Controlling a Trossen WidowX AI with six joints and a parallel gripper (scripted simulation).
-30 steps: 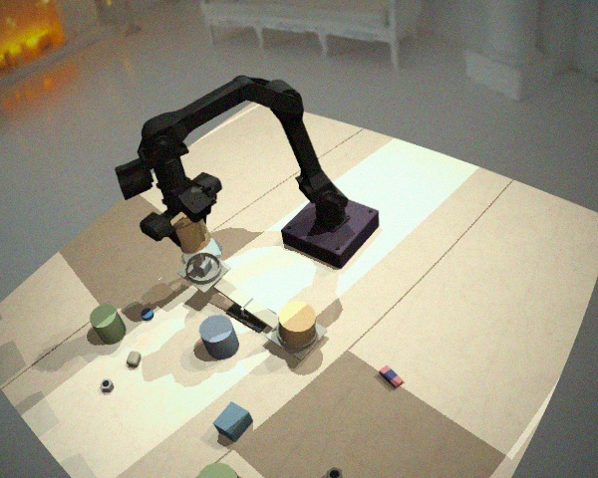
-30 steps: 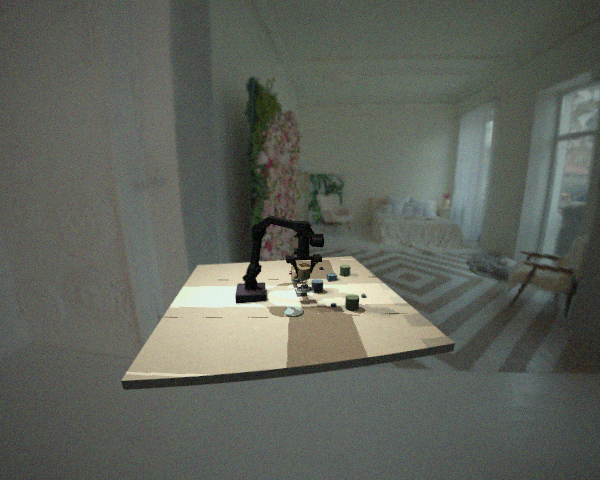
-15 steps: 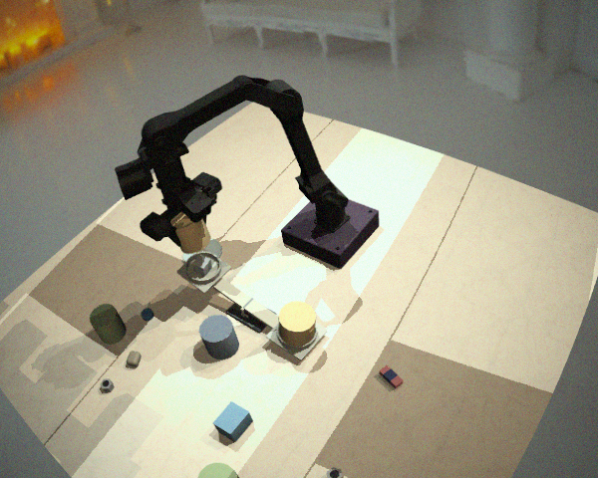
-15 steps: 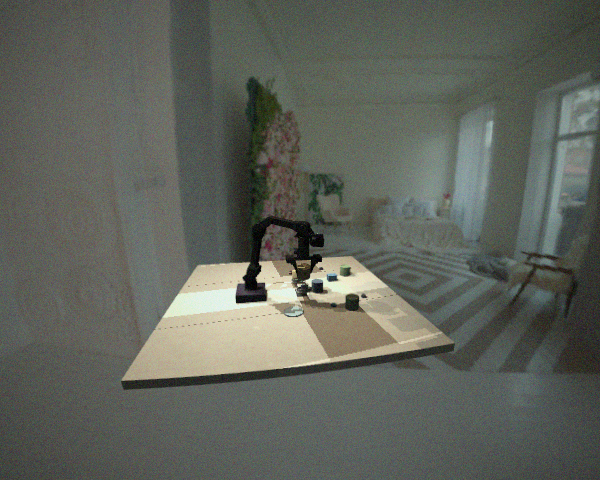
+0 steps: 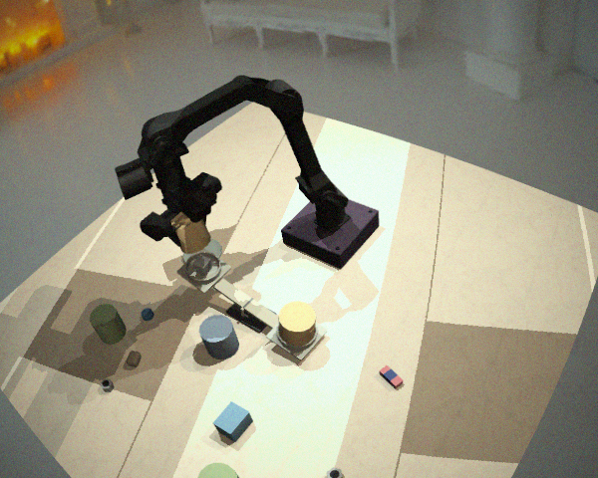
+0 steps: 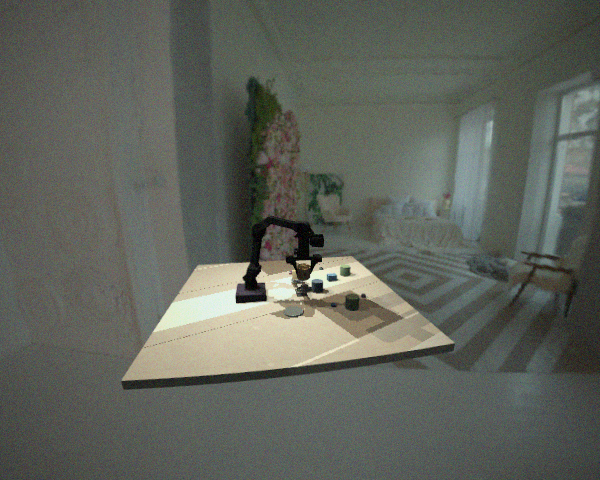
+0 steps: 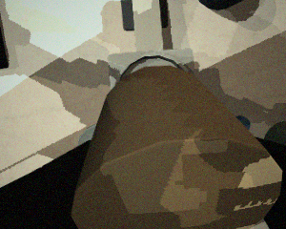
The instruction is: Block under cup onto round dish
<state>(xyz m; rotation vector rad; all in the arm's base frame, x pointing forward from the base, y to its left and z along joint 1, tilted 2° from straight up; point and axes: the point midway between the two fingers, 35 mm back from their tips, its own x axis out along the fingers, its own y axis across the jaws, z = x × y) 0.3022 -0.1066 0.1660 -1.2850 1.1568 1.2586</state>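
Now: the grey block 8 cm below my gripper tip and 1 cm to the left of it. Also, from my gripper tip: blue disc 16 cm below, 16 cm ahead, 5 cm to the right; blue cylinder 13 cm to the left, 13 cm below, 8 cm ahead; round dish 17 cm below, 11 cm to the right, 6 cm behind.
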